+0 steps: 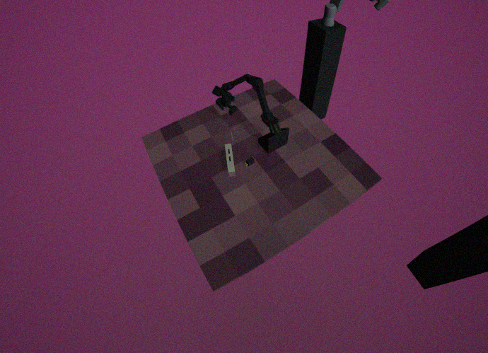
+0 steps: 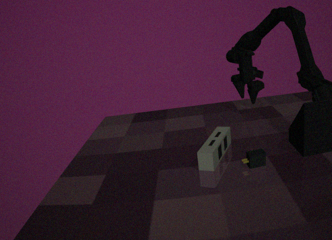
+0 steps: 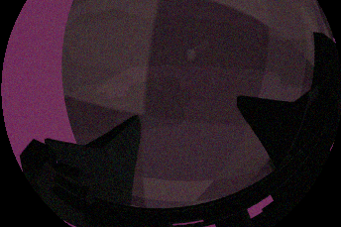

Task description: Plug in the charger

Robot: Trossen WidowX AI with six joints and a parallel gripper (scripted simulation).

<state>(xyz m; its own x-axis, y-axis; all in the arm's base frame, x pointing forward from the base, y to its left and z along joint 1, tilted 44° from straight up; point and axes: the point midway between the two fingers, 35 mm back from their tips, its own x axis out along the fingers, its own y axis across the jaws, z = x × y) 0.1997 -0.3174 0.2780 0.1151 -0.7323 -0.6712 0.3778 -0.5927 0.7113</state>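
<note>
Now: the charger 490 mm to the left of my gripper tip, 60 mm ahead of it and 30 mm below it.
</note>
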